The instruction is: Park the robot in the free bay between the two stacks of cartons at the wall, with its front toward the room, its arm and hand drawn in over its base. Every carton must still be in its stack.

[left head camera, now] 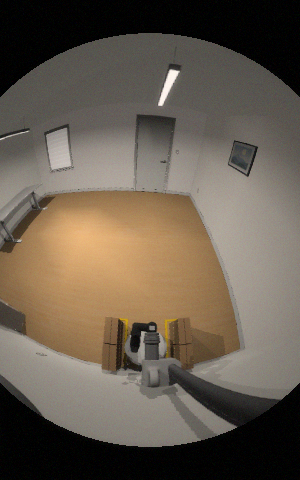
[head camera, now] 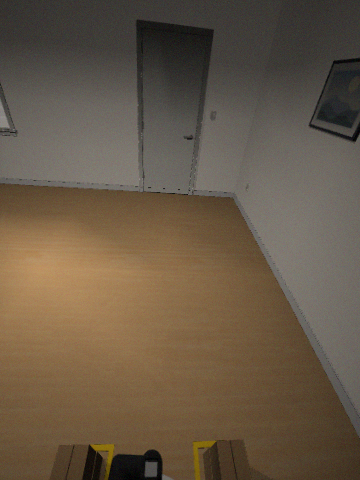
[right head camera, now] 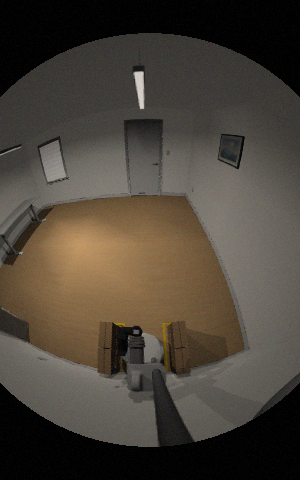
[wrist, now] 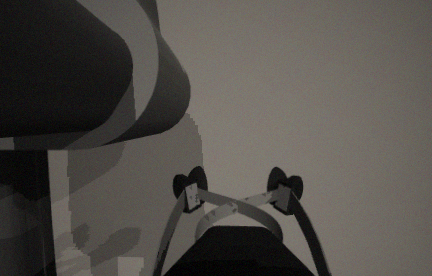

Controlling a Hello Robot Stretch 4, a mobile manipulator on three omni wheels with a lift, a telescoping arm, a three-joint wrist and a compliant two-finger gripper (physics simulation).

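Frame: origin at the robot's base, x ahead, y left, z up, level; centimetres.
Where they show: gripper, fingertip midpoint: (left head camera: pixel 132 371) (right head camera: pixel 120 374) (wrist: pixel 236 181).
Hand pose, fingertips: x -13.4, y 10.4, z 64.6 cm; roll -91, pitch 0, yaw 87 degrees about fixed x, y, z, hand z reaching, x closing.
After its pixels a point has its place.
One carton stack (head camera: pixel 75 462) @(x 22.2, y 29.3, z 33.2 cm) (left head camera: pixel 111 344) (right head camera: pixel 105 347) @(x 2.7, y 29.9, z 33.4 cm) stands upright at the left of the robot's round white base (left head camera: pixel 131 352) @(x -5.5, y 13.1, z 18.6 cm) (right head camera: pixel 154 345) @(x 6.3, y -11.9, z 18.7 cm). The other carton stack (head camera: pixel 227 460) @(x 21.5, y -30.7, z 33.3 cm) (left head camera: pixel 184 343) @(x 2.9, y -32.4, z 33.4 cm) (right head camera: pixel 177 347) @(x 2.9, y -30.3, z 33.3 cm) stands upright at its right. Yellow floor marking (head camera: pixel 196 462) (left head camera: pixel 168 322) @(x 28.6, y -27.0, z -2.7 cm) (right head camera: pixel 166 345) @(x 4.8, y -25.5, z -2.8 cm) shows along the inner sides of both stacks. The base is between the stacks, and the wrist and short arm are over it in the left and right head views. My gripper (wrist: pixel 236 181) @(x -13.4, y 10.4, z 64.6 cm) is open and empty in the wrist view, with a pale wall behind it.
The wall (left head camera: pixel 90 387) @(x -28.2, y 33.6, z 70.6 cm) (right head camera: pixel 75 385) @(x -28.2, y 38.2, z 68.1 cm) is close behind the base and stacks. A long table (left head camera: pixel 20 202) @(x 233.7, y 356.2, z 39.0 cm) (right head camera: pixel 17 217) stands at the far left. A door (head camera: pixel 170 110) @(x 347.0, y -2.3, z 120.9 cm) is across the room, and a side wall (head camera: pixel 300 200) @(x 177.9, y -122.1, z 77.7 cm) runs along the right.
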